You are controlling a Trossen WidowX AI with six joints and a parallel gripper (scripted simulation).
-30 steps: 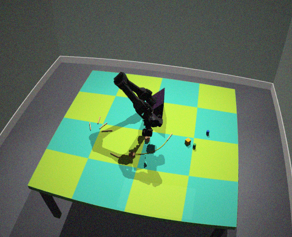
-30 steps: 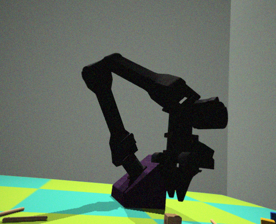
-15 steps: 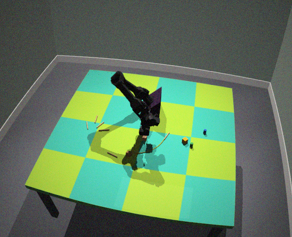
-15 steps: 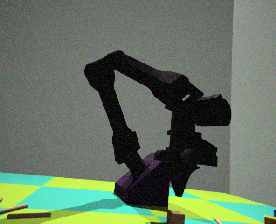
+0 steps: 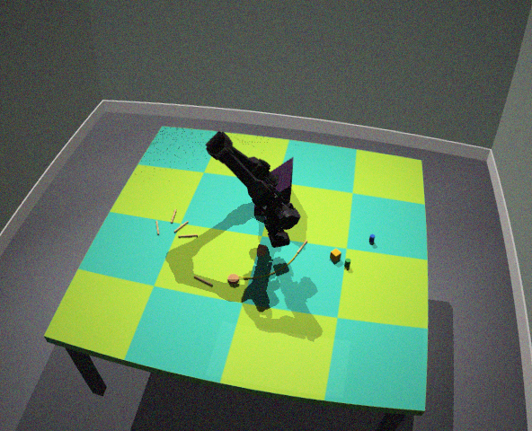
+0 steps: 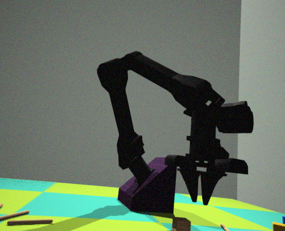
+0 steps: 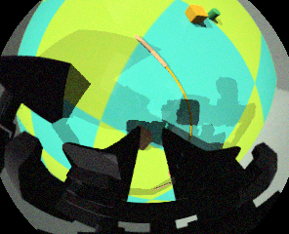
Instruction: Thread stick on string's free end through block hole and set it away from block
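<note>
My gripper tip is now 3 cm past the thin wooden stick, 10 cm to the right of it and 6 cm above it. Also, from my gripper tip: orange cube 23 cm to the left, 5 cm below; then round wooden button 14 cm ahead, 13 cm to the right, 5 cm below; then wooden block 4 cm to the right, 5 cm below.
</note>
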